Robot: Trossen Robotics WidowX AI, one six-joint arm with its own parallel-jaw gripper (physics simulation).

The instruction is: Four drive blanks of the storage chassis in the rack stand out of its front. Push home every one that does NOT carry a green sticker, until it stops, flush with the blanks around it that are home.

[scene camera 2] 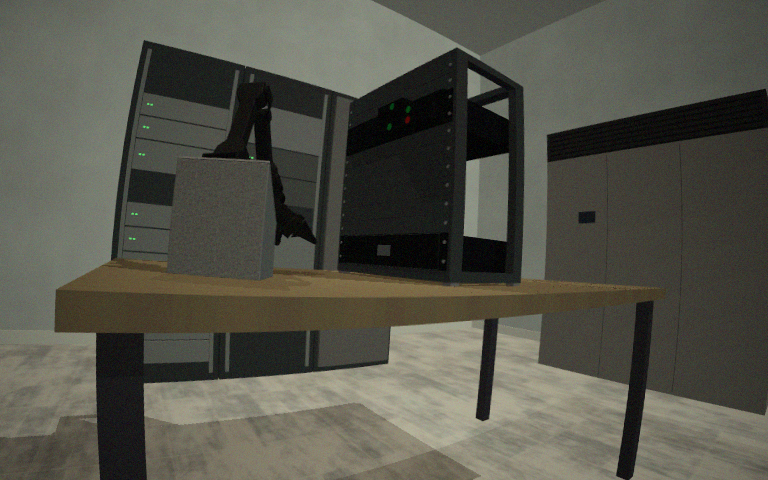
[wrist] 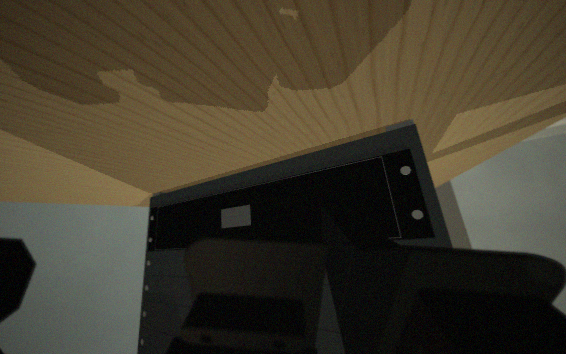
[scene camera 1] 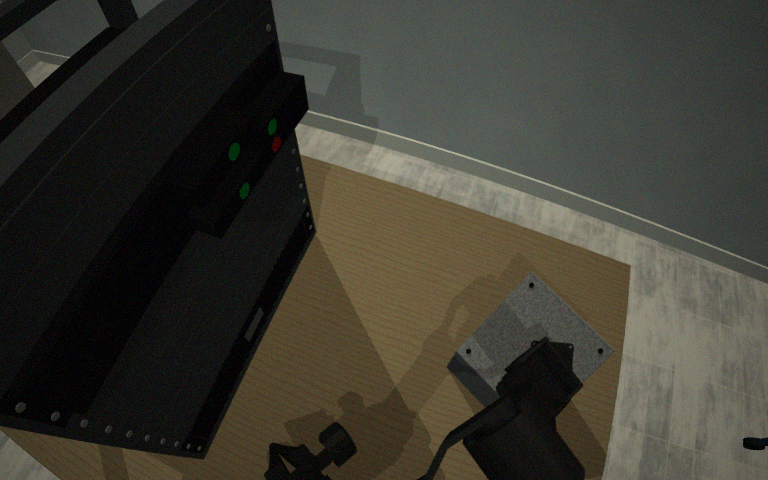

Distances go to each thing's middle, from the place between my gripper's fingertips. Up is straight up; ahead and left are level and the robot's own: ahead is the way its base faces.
Scene:
The rack [scene camera 1: 161, 211] is 23 cm ahead of my hand, 21 cm above it and 19 cm to the right of it.

